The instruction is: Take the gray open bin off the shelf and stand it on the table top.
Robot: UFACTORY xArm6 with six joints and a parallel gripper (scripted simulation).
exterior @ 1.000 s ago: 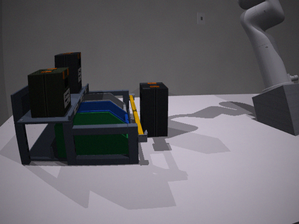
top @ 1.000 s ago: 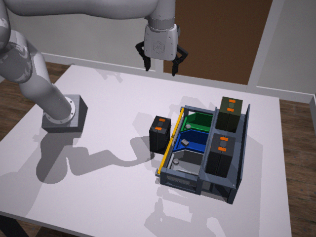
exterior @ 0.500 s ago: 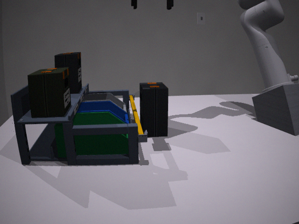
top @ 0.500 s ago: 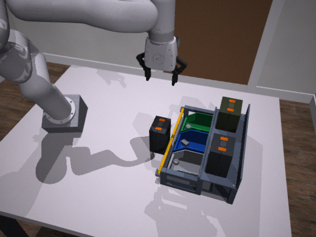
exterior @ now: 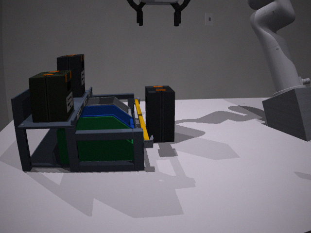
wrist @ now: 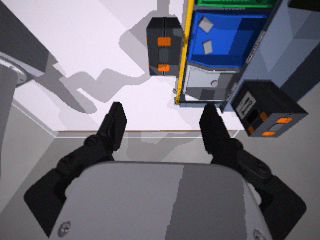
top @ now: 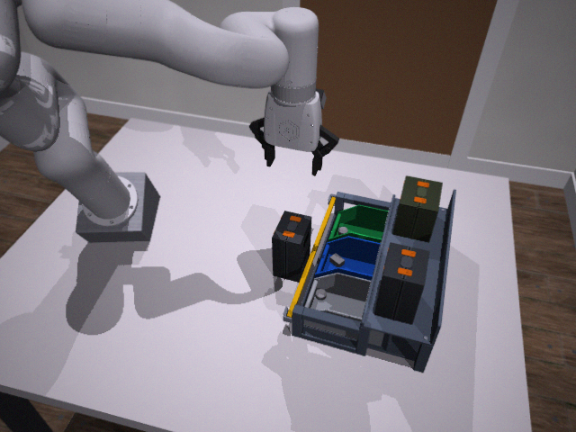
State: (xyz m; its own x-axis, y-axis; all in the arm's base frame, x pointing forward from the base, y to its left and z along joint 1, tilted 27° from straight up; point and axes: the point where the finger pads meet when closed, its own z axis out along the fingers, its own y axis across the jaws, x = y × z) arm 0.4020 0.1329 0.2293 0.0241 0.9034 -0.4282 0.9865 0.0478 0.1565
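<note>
The dark box is 24 cm below my hand. Also, from my hand: gray open bin 26 cm below, 15 cm ahead, 11 cm to the right; blue bin 26 cm below, 15 cm ahead; yellow bar 25 cm below, 5 cm ahead, 1 cm to the left.
</note>
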